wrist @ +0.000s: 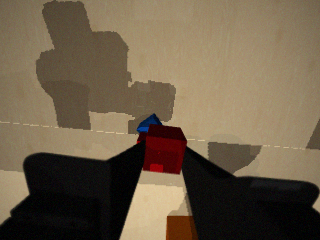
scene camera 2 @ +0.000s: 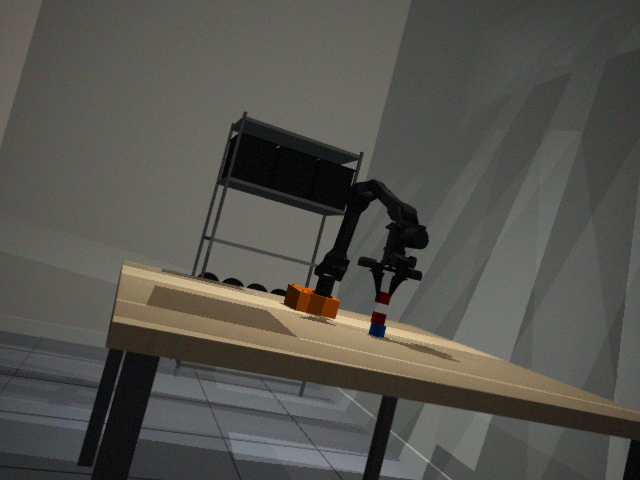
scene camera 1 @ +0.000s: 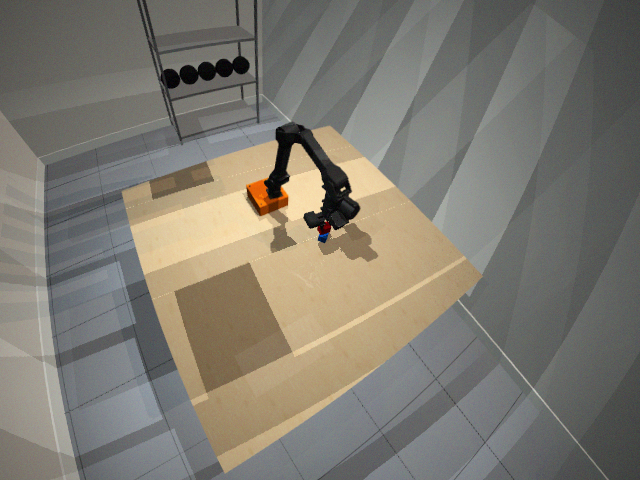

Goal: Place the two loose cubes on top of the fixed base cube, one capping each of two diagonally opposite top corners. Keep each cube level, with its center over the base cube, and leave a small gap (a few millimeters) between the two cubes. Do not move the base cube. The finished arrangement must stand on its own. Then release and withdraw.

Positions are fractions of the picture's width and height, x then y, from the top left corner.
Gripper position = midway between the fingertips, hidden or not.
My gripper (scene camera 2: 0.60,0.62) carries a red cube (wrist: 0.52,0.61).
My gripper also shows in the wrist view (wrist: 0.51,0.61) and in scene camera 1 (scene camera 1: 0.51,0.47).
